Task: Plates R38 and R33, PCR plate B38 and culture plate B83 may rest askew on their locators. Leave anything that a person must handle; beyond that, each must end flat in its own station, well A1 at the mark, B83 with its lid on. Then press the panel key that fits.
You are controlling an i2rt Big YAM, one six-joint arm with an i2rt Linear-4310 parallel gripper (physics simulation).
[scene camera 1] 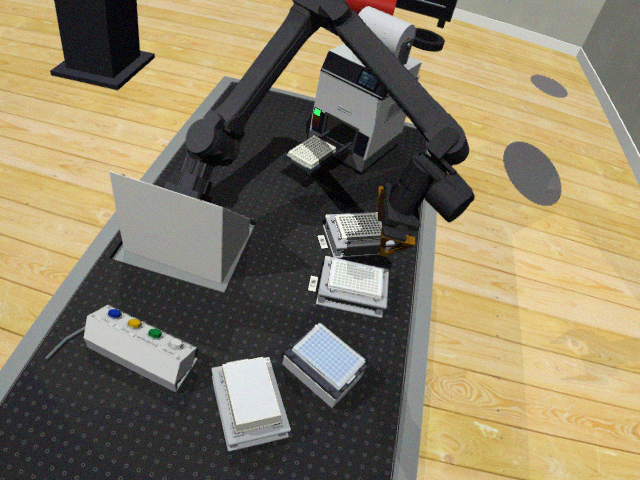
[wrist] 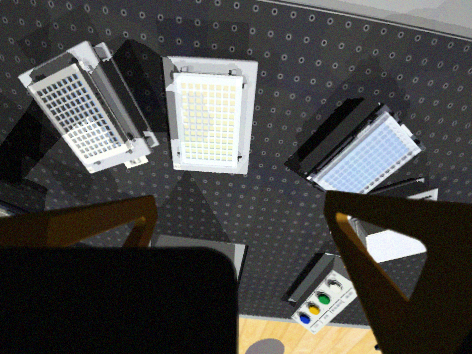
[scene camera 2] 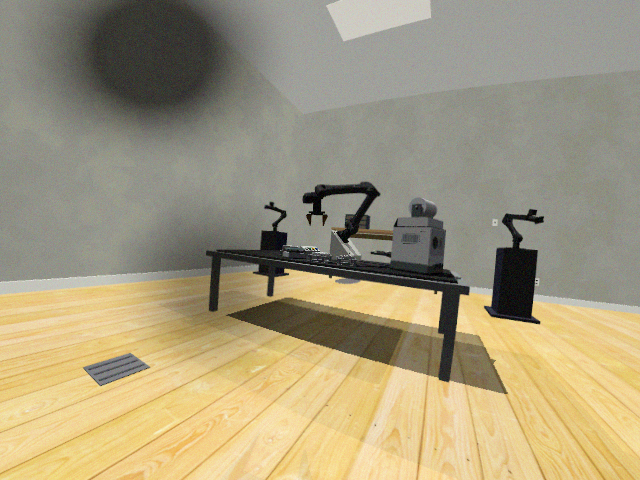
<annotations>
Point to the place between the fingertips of my gripper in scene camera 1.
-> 381,237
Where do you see a button box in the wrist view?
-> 329,276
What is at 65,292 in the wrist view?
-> My gripper.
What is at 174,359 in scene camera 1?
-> A button box.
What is my gripper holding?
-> Nothing.
</annotations>
